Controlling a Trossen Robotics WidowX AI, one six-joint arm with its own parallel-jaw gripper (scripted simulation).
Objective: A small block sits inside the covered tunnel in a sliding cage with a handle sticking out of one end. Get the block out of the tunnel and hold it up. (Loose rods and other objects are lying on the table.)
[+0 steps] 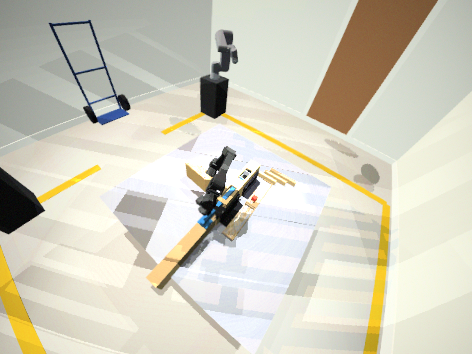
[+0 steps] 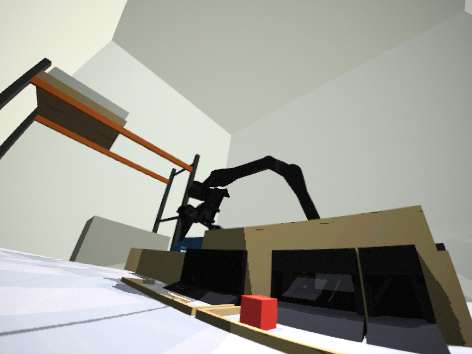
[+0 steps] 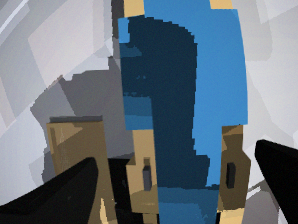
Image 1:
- tan covered tunnel
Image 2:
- my gripper
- red cube
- tan covered tunnel
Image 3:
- my gripper
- blue handle
